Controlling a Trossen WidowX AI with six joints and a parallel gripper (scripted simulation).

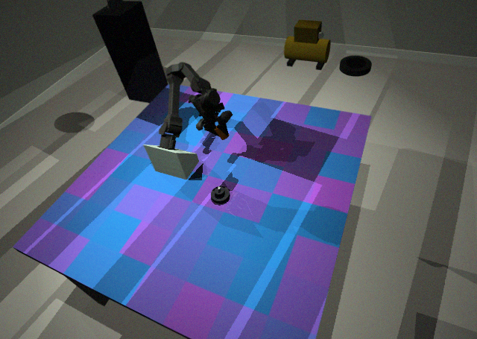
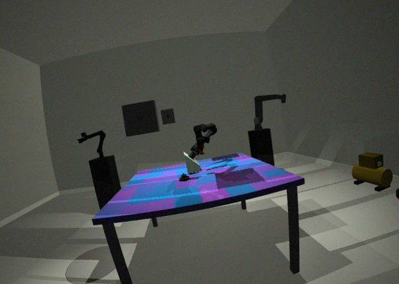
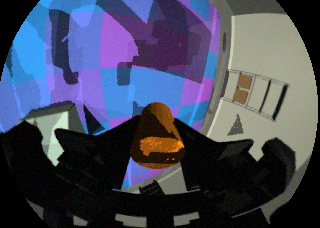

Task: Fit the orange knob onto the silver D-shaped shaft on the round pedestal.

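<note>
My gripper tip is 2 cm past the orange knob and 3 cm below it. The rest, counted from my gripper tip: round dark pedestal (4 cm ahead, 19 cm to the right, 16 cm below).
</note>
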